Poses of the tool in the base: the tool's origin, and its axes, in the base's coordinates. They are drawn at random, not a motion.
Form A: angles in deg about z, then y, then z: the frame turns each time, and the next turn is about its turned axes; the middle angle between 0 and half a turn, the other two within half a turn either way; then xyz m.
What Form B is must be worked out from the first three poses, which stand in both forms.
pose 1, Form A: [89.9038 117.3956 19.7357 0.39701 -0.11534 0.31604]
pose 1, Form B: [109.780 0.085 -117.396 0.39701 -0.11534 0.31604]
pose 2, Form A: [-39.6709 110.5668 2.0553 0.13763 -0.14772 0.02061]
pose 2, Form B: [-110.901 46.109 120.445 0.13763 -0.14772 0.02061]
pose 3, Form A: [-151.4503 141.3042 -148.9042 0.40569 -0.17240 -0.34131]
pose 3, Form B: [176.215 -33.310 159.052 0.40569 -0.17240 -0.34131]
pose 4, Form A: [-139.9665 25.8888 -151.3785 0.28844 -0.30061 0.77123]
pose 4, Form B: [71.661 -19.531 17.337 0.28844 -0.30061 0.77123]
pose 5, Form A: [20.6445 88.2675 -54.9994 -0.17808 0.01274 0.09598]
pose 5, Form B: [30.413 69.286 -85.097 -0.17808 0.01274 0.09598]
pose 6, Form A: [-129.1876 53.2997 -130.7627 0.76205 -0.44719 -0.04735]
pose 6, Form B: [113.262 -30.438 46.119 0.76205 -0.44719 -0.04735]
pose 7, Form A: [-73.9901 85.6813 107.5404 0.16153 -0.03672 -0.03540]
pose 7, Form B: [18.778 15.963 85.508 0.16153 -0.03672 -0.03540]
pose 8, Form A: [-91.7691 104.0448 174.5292 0.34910 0.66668 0.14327]
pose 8, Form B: [84.959 -1.716 104.051 0.34910 0.66668 0.14327]
